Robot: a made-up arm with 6 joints.
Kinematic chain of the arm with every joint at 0, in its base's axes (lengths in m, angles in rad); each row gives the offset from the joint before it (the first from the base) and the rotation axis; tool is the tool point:
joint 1: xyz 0 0 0.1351 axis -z
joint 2: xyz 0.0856 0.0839 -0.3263 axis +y
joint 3: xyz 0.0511 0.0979 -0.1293 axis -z
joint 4: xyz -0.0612 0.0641 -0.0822 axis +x
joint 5: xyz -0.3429 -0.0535 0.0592 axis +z
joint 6: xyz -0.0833 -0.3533 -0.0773 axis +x
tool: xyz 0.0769 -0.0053 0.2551
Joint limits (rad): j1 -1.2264..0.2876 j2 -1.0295..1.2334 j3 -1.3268..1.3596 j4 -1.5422..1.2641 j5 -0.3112..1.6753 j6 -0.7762..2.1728
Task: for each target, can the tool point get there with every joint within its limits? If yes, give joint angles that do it. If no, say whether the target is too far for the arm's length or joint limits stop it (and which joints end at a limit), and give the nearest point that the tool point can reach.
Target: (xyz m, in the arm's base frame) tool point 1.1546 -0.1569 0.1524
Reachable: no: joint limits stop it (at a limit: joint 2, joint 3, joint 5) | nearest point 0.8368 -0.1137 -0.0420 | short by 0.375 m
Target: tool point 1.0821 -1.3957 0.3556
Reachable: no: too far | nearest point 0.5330 -0.6874 -0.0883 | short by 1.000 m
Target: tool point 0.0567 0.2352 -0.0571
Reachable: yes | joints -0.4482 0.9407 0.0467 -0.6454 0.9636 -0.0315
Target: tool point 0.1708 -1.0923 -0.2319
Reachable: no: joint limits stop it (at a limit: joint 1, joint 2, joint 4, joint 5) | nearest point 0.0735 -0.8419 -0.2558 | short by 0.270 m
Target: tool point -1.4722 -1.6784 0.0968
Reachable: no: too far | nearest point -0.7383 -0.6474 -0.0654 | short by 1.276 m
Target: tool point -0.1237 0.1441 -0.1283
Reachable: yes | joints 0.0048 -0.4152 0.2507 -0.5023 0.6950 -0.1361
